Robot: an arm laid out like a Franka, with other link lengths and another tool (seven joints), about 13 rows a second.
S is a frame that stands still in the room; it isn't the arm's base.
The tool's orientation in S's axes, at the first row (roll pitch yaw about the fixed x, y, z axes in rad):
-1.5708 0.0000 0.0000
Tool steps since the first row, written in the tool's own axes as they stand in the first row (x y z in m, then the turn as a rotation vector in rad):
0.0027 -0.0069 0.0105 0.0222 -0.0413 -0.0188
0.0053 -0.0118 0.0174 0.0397 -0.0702 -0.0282
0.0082 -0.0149 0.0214 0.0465 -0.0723 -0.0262
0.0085 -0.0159 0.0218 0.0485 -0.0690 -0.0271
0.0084 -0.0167 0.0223 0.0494 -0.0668 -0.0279
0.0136 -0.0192 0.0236 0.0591 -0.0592 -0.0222
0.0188 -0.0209 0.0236 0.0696 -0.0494 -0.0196
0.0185 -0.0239 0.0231 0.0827 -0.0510 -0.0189
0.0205 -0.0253 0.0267 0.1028 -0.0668 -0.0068
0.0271 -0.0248 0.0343 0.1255 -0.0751 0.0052
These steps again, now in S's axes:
0.0027 0.0105 0.0069 0.0222 -0.0188 0.0413
0.0053 0.0174 0.0118 0.0397 -0.0282 0.0702
0.0082 0.0214 0.0149 0.0465 -0.0262 0.0723
0.0085 0.0218 0.0159 0.0485 -0.0271 0.0690
0.0084 0.0223 0.0167 0.0494 -0.0279 0.0668
0.0136 0.0236 0.0192 0.0591 -0.0222 0.0592
0.0188 0.0236 0.0209 0.0696 -0.0196 0.0494
0.0185 0.0231 0.0239 0.0827 -0.0189 0.0510
0.0205 0.0267 0.0253 0.1028 -0.0068 0.0668
0.0271 0.0343 0.0248 0.1255 0.0052 0.0751

